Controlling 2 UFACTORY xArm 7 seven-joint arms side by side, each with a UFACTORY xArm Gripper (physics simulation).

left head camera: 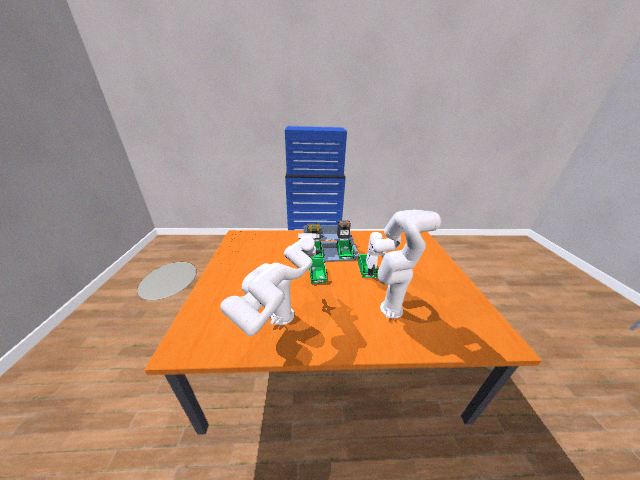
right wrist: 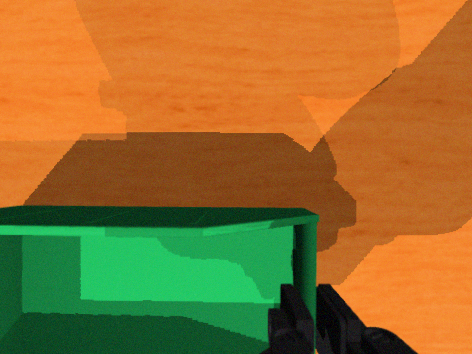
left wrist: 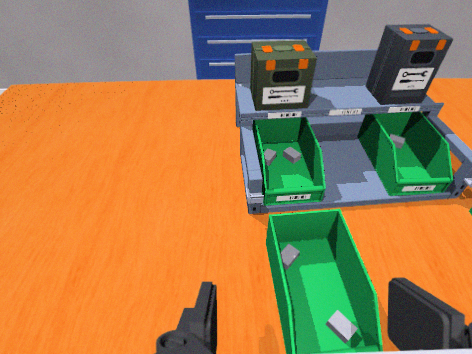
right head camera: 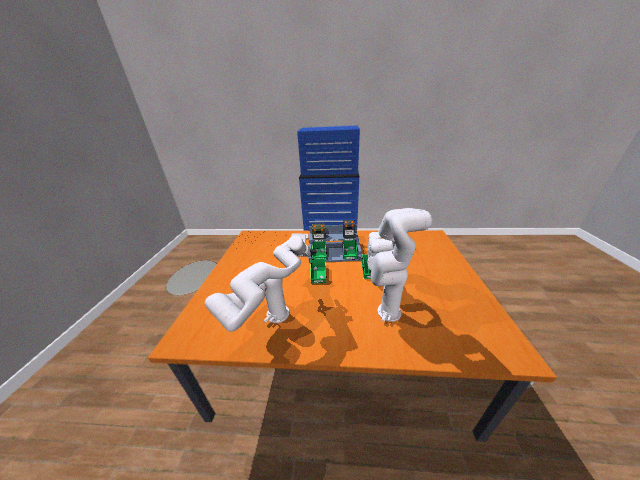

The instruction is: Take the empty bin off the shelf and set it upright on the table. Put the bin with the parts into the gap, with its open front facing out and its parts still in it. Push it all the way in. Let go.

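Places are measured from the left arm's base along level axes (x ahead, y down, z left), in centimetres.
Pixels of known places: left gripper, fingertip midpoint: [left wrist: 302, 309]; right gripper, fingertip midpoint: [left head camera: 369, 274] [right wrist: 303, 313]; left arm's base, origin of the base link: [left head camera: 282, 315] [right head camera: 278, 313]; right arm's base, origin of the base link: [left head camera: 391, 309] [right head camera: 389, 312].
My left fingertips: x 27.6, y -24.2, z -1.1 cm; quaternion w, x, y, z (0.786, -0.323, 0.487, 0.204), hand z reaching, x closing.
Ahead of a thing's pixels: the offset from my left fingertips to its middle. "pt": to the spot under its first point. Level surfaces: height alone.
The empty green bin @[dx +32.1, dy +20.4, dz -31.0 cm] [left head camera: 363, 266] [right head camera: 366, 267] [right wrist: 175, 275] is at the right of the rack. My right gripper [right wrist: 303, 313] is shut on its end wall. Whether its base touches the table cannot be told. The green bin with parts @[dx +12.1, dy +20.5, dz -1.8 cm] [left head camera: 318, 271] [right head camera: 318, 271] [left wrist: 320, 285] stands upright on the table before the rack, low front toward the head cameras, grey blocks inside. My left gripper [left wrist: 302, 309] is open above it, one finger toward each side. The grey shelf rack @[pt dx +29.7, dy +23.6, dz -3.7 cm] [left wrist: 350, 204] has a gap between its left bin @[dx +32.9, dy +19.9, dz +9.6 cm] [left wrist: 295, 177] and right bin @[dx +44.4, dy +19.9, dz -10.1 cm] [left wrist: 422, 165].
An olive toolbox @[dx +41.5, dy +9.2, dz +14.7 cm] [left wrist: 283, 75] and a dark grey toolbox @[dx +52.8, dy +7.9, dz -5.4 cm] [left wrist: 407, 65] stand on the rack's upper shelf. The bins in the rack hold grey blocks. A blue drawer cabinet [left head camera: 315, 180] [right head camera: 329, 180] stands behind the orange table @[dy +24.2 cm] [left head camera: 232, 341] [right head camera: 222, 335]. Arm shadows cross the table.
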